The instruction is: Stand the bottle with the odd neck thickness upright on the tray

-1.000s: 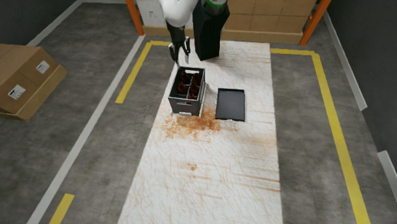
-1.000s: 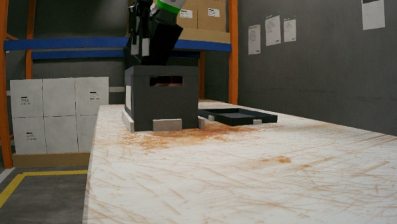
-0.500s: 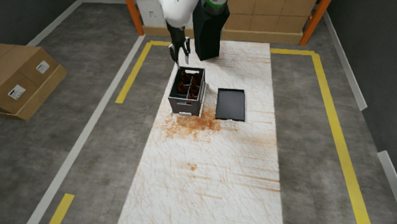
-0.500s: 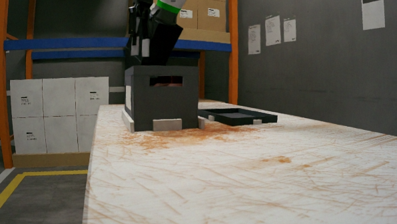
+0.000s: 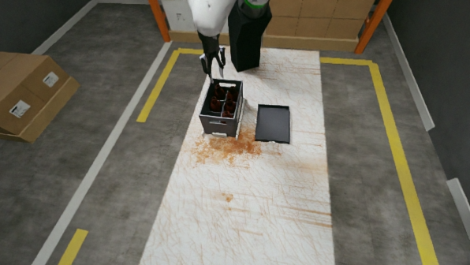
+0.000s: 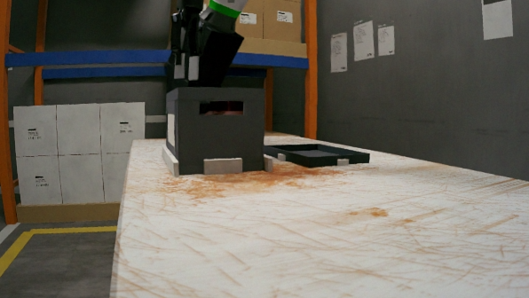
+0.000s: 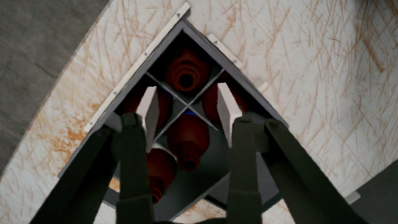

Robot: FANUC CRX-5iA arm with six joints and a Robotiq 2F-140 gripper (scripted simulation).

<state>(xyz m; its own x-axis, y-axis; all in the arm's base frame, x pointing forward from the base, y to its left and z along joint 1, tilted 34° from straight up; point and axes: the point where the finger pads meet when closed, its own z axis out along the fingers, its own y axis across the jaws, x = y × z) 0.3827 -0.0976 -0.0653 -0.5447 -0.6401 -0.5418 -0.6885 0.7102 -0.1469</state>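
My gripper is now 16 cm above the grey crate, 8 cm short of it and 5 cm to the right of it. Also, from my hand: dark tray 34 cm to the left, 23 cm below, 7 cm ahead.
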